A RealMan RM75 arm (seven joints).
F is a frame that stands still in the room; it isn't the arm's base.
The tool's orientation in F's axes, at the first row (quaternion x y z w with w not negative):
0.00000 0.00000 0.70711 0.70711
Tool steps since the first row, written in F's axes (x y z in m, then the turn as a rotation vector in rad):
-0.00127 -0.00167 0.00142 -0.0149 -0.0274 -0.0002
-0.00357 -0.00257 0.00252 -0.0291 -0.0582 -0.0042
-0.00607 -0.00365 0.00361 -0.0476 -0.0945 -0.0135
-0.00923 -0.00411 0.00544 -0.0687 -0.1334 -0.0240
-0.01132 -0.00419 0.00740 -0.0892 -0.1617 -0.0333
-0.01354 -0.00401 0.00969 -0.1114 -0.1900 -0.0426
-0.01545 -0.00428 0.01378 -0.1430 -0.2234 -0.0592
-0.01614 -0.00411 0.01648 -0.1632 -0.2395 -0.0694
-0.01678 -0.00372 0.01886 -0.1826 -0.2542 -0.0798
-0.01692 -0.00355 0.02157 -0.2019 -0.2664 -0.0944
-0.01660 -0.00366 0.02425 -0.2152 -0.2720 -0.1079
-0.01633 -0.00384 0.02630 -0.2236 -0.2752 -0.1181
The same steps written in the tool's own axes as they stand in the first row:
-0.00167 0.00127 0.00142 -0.0274 0.0149 -0.0002
-0.00257 0.00357 0.00252 -0.0582 0.0291 -0.0042
-0.00365 0.00607 0.00361 -0.0945 0.0476 -0.0135
-0.00411 0.00923 0.00544 -0.1334 0.0687 -0.0240
-0.00419 0.01132 0.00740 -0.1617 0.0892 -0.0333
-0.00401 0.01354 0.00969 -0.1900 0.1114 -0.0426
-0.00428 0.01545 0.01378 -0.2234 0.1430 -0.0592
-0.00411 0.01614 0.01648 -0.2395 0.1632 -0.0694
-0.00372 0.01678 0.01886 -0.2542 0.1826 -0.0798
-0.00355 0.01692 0.02157 -0.2664 0.2019 -0.0944
-0.00366 0.01660 0.02425 -0.2720 0.2152 -0.1079
-0.00384 0.01633 0.02630 -0.2752 0.2236 -0.1181

